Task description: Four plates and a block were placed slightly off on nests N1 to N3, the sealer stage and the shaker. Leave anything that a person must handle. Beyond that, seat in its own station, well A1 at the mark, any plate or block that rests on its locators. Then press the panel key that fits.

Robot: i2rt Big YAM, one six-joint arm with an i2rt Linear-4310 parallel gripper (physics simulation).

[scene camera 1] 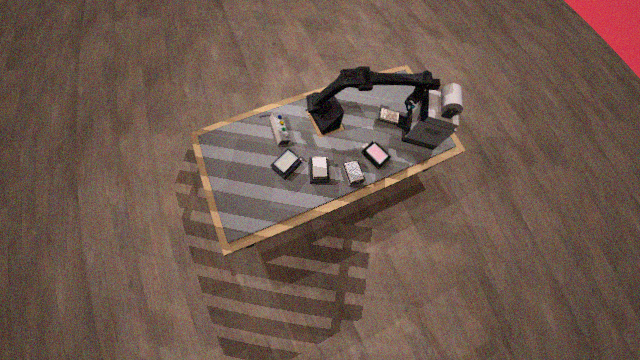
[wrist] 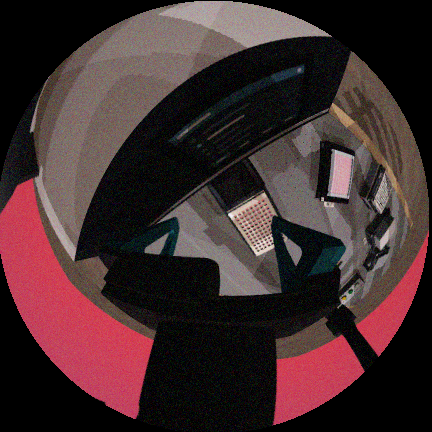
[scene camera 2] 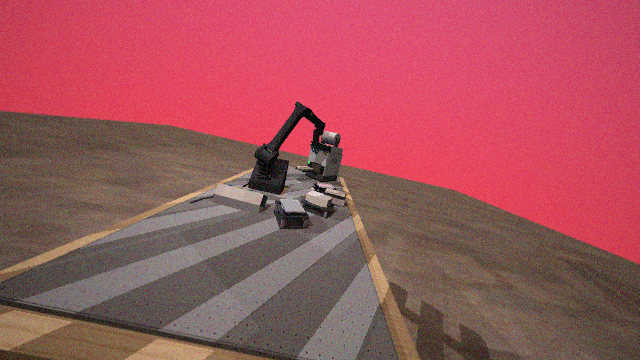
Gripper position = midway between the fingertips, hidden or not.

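Visible here: the gripper [wrist: 224,221], together with a pink-topped plate [wrist: 341,164].
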